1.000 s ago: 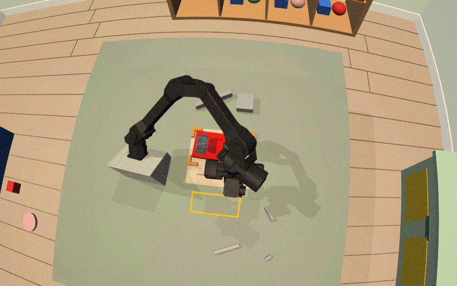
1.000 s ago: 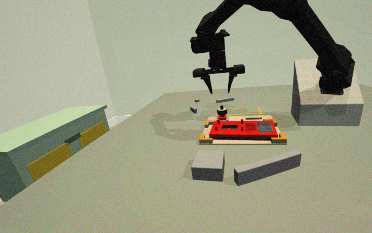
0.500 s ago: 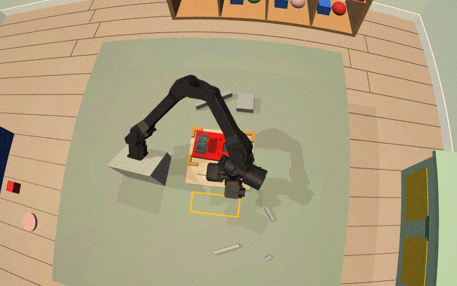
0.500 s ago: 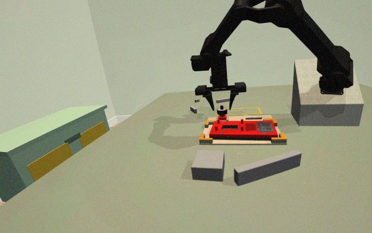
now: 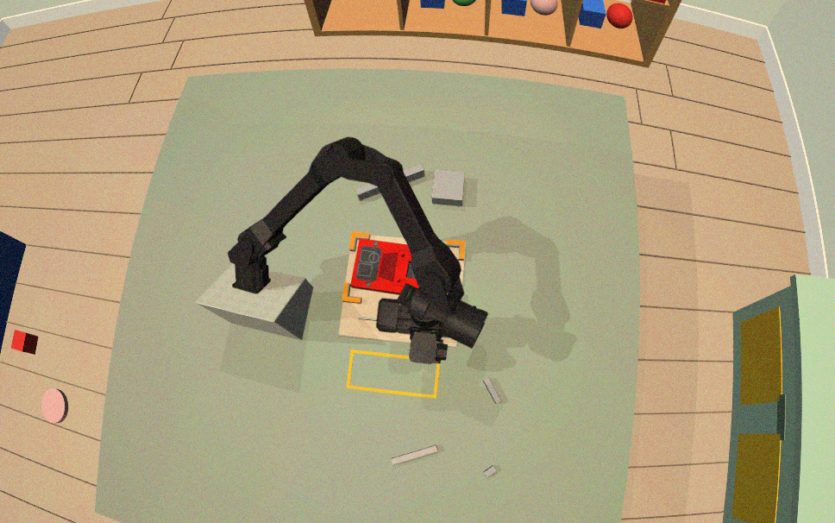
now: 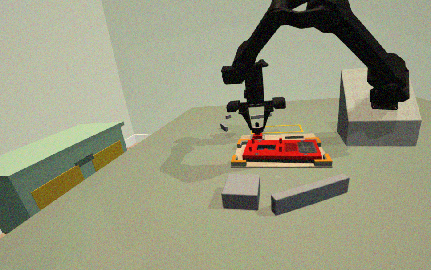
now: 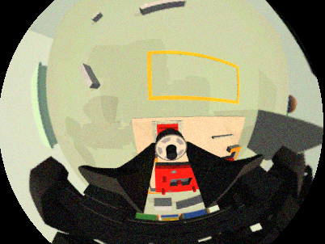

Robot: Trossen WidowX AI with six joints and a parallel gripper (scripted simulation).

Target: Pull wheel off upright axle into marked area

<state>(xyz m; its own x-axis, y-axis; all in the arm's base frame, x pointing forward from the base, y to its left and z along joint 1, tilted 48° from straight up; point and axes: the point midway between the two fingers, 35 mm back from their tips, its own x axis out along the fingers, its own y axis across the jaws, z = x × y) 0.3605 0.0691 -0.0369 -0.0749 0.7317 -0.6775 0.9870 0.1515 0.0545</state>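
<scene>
The wheel lies right at my gripper tip.
</scene>
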